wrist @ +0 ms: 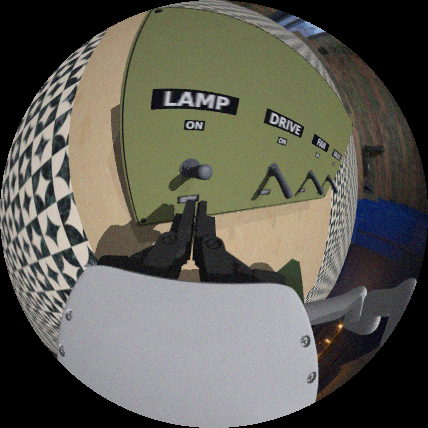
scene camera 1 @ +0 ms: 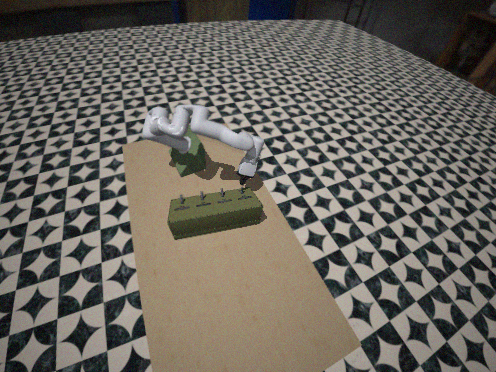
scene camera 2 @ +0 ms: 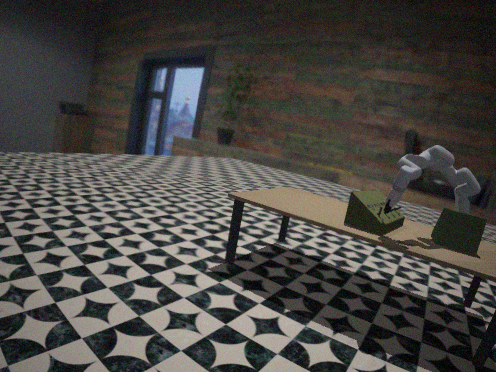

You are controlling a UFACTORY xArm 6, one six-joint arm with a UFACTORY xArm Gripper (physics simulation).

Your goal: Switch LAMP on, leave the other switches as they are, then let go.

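Places are measured from the arm's base along level axes (x ahead, y left, z up), in millimetres.
Where they show: gripper, fingertip midpoint: [wrist: 195, 214] [scene camera 1: 241, 184] [scene camera 2: 386, 211]; arm's base, link origin: [scene camera 1: 185, 145] [scene camera 2: 460, 224].
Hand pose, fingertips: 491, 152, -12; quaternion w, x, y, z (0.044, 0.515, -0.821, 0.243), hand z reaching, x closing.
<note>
Things, the pixels of their top centre, and the offset from my fingertips, as dx, dy, dz. Level surfaces: height alone.
- LAMP lever, top centre: [wrist: 205, 169] [scene camera 1: 242, 187] +33, -17, +17
- DRIVE lever, top centre: [wrist: 291, 183] [scene camera 1: 222, 190] -19, -126, +4
- FAN lever, top centre: [wrist: 323, 184] [scene camera 1: 201, 193] -59, -239, +4
- end lever, top centre: [wrist: 337, 185] [scene camera 1: 180, 196] -100, -352, +4
- wooden table, surface height: dz -128
The olive switch box [scene camera 1: 215, 221] [scene camera 2: 356, 215] [wrist: 225, 60] stands on the table with its sloped panel toward the arm. The LAMP lever [scene camera 1: 243, 190] [wrist: 197, 170] is at the panel's end. In the wrist view it points out toward the camera, unlike the DRIVE lever [scene camera 1: 222, 192] [wrist: 281, 181], FAN lever [scene camera 1: 202, 195] [wrist: 316, 184] and end lever [scene camera 1: 182, 198] [wrist: 331, 183], which slant down, away from their ON labels. My gripper [scene camera 1: 243, 181] [scene camera 2: 387, 207] [wrist: 195, 214] is shut and empty, its tips below the LAMP lever in the wrist view, apart from it, over the small lower label.
The wooden table [scene camera 1: 220, 300] [scene camera 2: 280, 202] [wrist: 95, 125] carries the switch box. A dark green block [scene camera 1: 189, 162] [scene camera 2: 457, 232] stands by the arm's base, behind the box in scene camera 1. The DRIVE lever is the nearest neighbour to the LAMP lever.
</note>
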